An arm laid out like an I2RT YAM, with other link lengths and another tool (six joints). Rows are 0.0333 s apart.
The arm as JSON. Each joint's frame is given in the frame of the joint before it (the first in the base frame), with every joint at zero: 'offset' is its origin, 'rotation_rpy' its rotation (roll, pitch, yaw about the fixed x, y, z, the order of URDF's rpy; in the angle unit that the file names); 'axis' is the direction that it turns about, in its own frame. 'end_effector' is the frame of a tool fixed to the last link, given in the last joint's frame.
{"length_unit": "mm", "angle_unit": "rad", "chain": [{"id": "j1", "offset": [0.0, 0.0, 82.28], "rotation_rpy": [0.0, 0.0, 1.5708], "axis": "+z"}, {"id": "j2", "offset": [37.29, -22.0, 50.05], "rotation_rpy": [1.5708, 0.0, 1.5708], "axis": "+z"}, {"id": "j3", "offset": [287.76, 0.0, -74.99], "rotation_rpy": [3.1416, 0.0, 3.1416], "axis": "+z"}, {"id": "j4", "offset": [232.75, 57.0, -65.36], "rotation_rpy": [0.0, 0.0, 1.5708], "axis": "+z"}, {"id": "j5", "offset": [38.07, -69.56, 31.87], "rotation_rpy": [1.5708, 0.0, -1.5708], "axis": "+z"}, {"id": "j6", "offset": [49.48, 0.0, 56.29], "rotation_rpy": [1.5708, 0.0, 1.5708], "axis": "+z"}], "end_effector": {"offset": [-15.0, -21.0, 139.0], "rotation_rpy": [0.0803, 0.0, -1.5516]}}
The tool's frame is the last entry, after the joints.
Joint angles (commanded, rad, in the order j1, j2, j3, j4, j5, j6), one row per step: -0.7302 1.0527 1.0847 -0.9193 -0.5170 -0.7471; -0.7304 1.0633 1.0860 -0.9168 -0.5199 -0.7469; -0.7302 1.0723 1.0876 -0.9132 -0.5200 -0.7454; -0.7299 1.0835 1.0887 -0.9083 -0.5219 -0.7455; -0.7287 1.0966 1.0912 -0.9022 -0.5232 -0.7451; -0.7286 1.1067 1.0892 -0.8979 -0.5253 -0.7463; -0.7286 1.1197 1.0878 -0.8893 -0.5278 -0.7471; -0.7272 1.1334 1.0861 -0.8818 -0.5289 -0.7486; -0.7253 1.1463 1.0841 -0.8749 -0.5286 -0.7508; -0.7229 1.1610 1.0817 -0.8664 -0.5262 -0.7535; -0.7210 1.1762 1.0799 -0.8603 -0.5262 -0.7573; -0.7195 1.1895 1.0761 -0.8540 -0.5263 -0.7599; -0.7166 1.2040 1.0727 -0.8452 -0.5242 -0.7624; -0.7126 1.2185 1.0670 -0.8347 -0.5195 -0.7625
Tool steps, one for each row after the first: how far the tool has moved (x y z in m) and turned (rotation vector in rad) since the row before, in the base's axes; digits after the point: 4 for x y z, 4 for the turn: 0.0016 -0.0009 -0.0013 0.0064 0.0036 0.0015; 0.0016 -0.0013 -0.0009 0.0037 0.0028 -0.0008; 0.0020 -0.0013 -0.0013 0.0045 0.0029 0.0015; 0.0025 -0.0016 -0.0012 0.0041 0.0027 0.0017; 0.0015 -0.0008 -0.0023 0.0056 0.0047 0.0022; 0.0024 -0.0016 -0.0022 0.0048 0.0030 0.0021; 0.0023 -0.0013 -0.0028 0.0048 0.0053 0.0031; 0.0020 -0.0012 -0.0030 0.0035 0.0061 0.0032; 0.0023 -0.0016 -0.0036 0.0023 0.0076 0.0029; 0.0021 -0.0011 -0.0036 0.0045 0.0080 0.0046; 0.0017 -0.0009 -0.0039 0.0054 0.0079 0.0034; 0.0021 -0.0012 -0.0040 0.0029 0.0079 0.0035; 0.0020 -0.0013 -0.0049 0.0033 0.0099 0.0015
